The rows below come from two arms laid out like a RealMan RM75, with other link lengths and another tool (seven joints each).
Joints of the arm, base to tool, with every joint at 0 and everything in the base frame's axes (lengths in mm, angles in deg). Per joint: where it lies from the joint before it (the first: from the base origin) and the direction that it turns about. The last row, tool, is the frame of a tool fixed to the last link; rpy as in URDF.
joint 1: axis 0 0 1 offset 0 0 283.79
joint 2: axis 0 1 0 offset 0 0 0
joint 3: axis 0 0 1 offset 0 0 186.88
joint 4: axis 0 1 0 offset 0 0 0
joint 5: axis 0 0 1 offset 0 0 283.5
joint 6: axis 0 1 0 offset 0 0 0
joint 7: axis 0 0 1 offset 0 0 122.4
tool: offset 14 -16 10 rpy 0 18 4.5
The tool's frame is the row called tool.
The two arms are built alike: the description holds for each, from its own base.
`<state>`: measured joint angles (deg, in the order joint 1, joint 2, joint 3, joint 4, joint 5, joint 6, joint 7); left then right.
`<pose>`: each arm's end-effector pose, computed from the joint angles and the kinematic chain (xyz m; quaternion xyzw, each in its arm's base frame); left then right.
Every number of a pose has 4 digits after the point. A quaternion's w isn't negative.
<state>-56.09 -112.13 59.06 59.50 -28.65 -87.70 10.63 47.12 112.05 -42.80 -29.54 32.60 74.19 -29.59</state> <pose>-0.0780 0.4733 0.1704 -0.8291 -0.4525 -0.0630 0.3222 0.2753 0.4037 0.0910 -0.7058 0.6979 -0.1135 0.0435</pose>
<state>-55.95 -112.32 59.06 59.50 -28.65 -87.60 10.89 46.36 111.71 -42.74 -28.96 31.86 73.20 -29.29</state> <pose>-0.0788 0.4730 0.1690 -0.8301 -0.4518 -0.0629 0.3209 0.2851 0.4003 0.0924 -0.6964 0.7061 -0.1170 0.0517</pose>
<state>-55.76 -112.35 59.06 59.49 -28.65 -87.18 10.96 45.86 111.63 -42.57 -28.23 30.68 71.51 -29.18</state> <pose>-0.0801 0.4736 0.1691 -0.8293 -0.4514 -0.0647 0.3229 0.2942 0.3979 0.0920 -0.6890 0.7116 -0.1219 0.0640</pose>
